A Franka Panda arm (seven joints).
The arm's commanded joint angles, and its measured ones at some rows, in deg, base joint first. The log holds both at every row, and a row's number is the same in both.
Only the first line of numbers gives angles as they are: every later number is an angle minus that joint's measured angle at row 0.
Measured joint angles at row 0:
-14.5, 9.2, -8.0, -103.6, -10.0, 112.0, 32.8
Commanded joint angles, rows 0 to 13:
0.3, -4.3, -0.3, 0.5, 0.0, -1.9, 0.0
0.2, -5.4, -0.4, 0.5, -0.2, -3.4, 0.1
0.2, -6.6, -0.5, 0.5, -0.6, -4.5, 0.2
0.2, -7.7, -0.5, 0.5, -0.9, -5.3, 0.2
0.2, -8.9, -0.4, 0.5, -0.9, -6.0, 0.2
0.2, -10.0, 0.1, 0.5, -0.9, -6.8, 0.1
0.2, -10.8, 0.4, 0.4, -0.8, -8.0, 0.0
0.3, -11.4, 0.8, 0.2, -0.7, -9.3, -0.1
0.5, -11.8, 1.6, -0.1, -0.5, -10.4, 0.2
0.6, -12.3, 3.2, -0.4, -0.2, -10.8, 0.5
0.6, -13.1, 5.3, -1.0, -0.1, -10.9, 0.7
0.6, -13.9, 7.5, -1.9, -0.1, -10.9, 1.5
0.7, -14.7, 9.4, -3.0, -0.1, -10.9, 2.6
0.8, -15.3, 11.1, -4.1, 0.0, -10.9, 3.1
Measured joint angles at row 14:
0.7, -12.4, 5.9, -0.5, 0.0, -10.3, 0.8
